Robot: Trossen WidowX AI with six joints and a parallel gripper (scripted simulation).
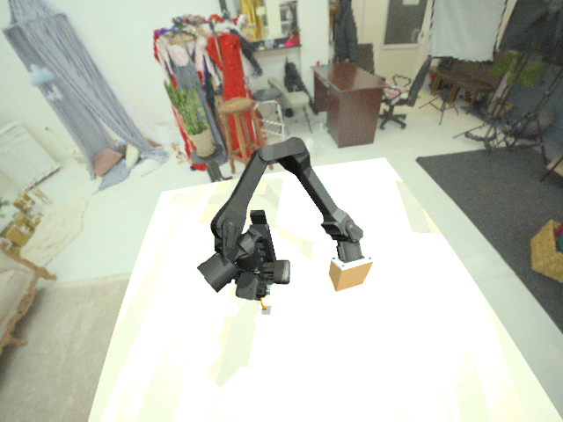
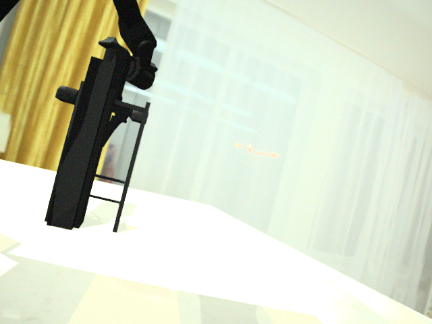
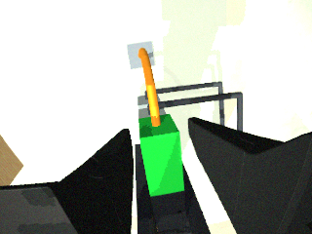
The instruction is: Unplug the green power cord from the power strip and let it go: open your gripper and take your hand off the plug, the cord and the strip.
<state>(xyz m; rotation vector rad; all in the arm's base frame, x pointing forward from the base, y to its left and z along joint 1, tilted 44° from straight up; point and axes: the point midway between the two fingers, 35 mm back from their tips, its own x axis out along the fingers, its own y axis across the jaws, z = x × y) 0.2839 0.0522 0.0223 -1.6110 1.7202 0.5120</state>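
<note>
Right now my gripper tip is 50 mm to the left of the green plug, 10 mm past it and 10 mm above it.
</note>
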